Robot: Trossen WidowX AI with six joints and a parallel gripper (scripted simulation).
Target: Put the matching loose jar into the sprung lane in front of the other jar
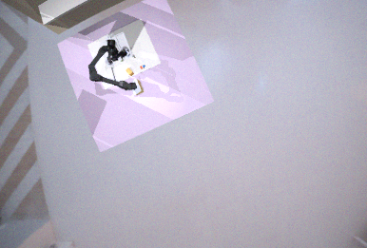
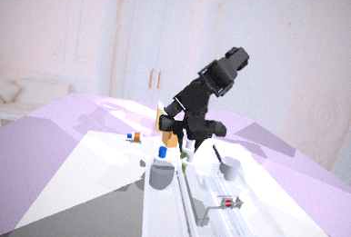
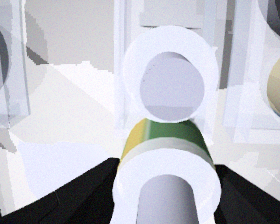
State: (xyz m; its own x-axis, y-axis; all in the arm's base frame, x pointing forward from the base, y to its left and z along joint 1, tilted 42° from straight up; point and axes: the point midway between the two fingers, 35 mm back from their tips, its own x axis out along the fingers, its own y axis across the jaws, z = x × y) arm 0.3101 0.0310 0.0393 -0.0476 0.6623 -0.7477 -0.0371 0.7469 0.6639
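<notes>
Right now the clear lane is 170 mm ahead of my gripper tip, 40 mm below it and 30 mm to the left of it. From my gripper tip the other things lie so: dark rod 140 mm to the left, 90 mm behind, 50 mm below; tan box 150 mm behind, 40 mm to the right, 20 mm below.
</notes>
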